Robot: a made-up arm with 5 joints. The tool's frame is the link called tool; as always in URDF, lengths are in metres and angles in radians. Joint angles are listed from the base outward. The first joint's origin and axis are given. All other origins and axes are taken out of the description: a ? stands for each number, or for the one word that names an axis. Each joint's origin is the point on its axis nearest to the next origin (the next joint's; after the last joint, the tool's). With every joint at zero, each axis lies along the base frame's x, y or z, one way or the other. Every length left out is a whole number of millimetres.
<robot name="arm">
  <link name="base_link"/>
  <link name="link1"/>
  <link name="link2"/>
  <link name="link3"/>
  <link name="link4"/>
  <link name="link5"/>
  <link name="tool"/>
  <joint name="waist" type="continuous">
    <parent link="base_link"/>
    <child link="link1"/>
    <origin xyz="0 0 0.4" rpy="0 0 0"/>
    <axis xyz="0 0 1"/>
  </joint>
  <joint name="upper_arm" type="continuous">
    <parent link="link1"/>
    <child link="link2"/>
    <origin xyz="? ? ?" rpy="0 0 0"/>
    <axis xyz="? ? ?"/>
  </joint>
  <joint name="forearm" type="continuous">
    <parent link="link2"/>
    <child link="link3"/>
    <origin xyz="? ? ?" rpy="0 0 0"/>
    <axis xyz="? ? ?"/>
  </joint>
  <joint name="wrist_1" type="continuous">
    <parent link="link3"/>
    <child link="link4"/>
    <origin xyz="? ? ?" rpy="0 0 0"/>
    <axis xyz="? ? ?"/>
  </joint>
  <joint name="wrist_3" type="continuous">
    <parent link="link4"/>
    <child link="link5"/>
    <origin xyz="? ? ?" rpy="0 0 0"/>
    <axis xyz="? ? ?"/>
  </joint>
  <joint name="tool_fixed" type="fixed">
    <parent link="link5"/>
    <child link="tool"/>
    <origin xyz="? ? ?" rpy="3.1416 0 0"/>
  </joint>
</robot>
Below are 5 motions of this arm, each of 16 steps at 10 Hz.
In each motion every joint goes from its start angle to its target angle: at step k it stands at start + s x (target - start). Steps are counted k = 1, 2, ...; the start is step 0. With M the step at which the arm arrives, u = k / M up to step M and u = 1 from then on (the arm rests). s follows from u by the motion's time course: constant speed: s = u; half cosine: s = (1 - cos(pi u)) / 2; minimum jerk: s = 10 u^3 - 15 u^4 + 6 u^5.
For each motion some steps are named. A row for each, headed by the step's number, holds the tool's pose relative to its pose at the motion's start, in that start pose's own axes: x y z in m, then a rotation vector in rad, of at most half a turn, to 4 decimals.
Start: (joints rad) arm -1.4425 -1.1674 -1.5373 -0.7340 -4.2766
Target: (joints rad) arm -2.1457 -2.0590 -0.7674 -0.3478 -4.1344
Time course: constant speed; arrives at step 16
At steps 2, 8, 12, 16:
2: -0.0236 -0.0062 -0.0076 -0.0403 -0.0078 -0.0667
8: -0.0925 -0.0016 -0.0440 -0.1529 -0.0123 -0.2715
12: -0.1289 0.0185 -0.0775 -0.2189 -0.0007 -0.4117
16: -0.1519 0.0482 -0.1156 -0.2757 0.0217 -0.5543

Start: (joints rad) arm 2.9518 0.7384 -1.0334 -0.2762 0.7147
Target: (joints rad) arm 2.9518 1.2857 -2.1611 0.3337 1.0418
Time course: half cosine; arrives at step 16
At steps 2, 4, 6, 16:
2: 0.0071 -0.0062 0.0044 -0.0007 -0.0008 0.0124
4: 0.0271 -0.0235 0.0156 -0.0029 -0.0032 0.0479
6: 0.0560 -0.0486 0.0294 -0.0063 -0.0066 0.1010
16: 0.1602 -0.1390 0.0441 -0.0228 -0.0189 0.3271

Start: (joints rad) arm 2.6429 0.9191 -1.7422 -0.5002 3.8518
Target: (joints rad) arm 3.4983 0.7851 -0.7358 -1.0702 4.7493
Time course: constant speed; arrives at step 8
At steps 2, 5, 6, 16:
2: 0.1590 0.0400 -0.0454 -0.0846 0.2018 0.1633
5: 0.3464 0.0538 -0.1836 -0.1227 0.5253 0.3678
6: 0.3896 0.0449 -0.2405 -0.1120 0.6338 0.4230
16: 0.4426 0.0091 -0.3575 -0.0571 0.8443 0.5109

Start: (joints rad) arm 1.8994 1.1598 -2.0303 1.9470 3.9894
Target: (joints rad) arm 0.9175 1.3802 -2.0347 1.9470 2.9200
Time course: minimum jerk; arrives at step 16
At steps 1, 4, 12, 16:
1: -0.0009 -0.0006 0.0002 -0.0009 0.0018 -0.0013
4: -0.0400 -0.0285 0.0135 -0.0473 0.0798 -0.0634
12: -0.2253 -0.2341 0.2366 -0.6993 0.4657 -0.5615
16: -0.2319 -0.2537 0.2756 -0.8150 0.4747 -0.6203

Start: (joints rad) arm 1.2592 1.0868 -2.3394 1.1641 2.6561
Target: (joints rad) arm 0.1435 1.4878 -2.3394 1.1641 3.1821
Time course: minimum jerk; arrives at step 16
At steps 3, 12, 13, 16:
3: 0.0220 -0.0321 0.0136 -0.0051 0.0194 0.0799
12: 0.5946 -0.2845 0.2098 -0.1787 0.3112 1.4677
13: 0.6341 -0.2782 0.2202 -0.1971 0.3279 1.5561
16: 0.6685 -0.2704 0.2293 -0.2144 0.3426 1.6346

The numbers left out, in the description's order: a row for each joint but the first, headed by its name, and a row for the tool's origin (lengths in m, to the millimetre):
upper_arm: xyz 0 0 0, axis 0 1 0
forearm: xyz 0.034 0 0.181, axis 0 1 0
wrist_1: xyz 0.093 0 -0.413, axis 0 1 0
wrist_3: xyz 0.104 0 -0.132, axis 0 0 -1
tool: xyz 0 0 0

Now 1 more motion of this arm.
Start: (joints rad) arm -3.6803 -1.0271 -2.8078 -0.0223 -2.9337
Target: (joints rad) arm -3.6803 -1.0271 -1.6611 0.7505 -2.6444
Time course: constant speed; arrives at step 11
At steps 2, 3, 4, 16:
2: 0.1361 -0.0287 0.0360 0.0810 0.3395 0.0521
3: 0.2071 -0.0437 0.0400 0.1282 0.5077 0.0771
4: 0.2783 -0.0587 0.0343 0.1799 0.6748 0.1009
16: 0.6762 -0.1426 -0.2472 0.6644 1.8060 0.1943

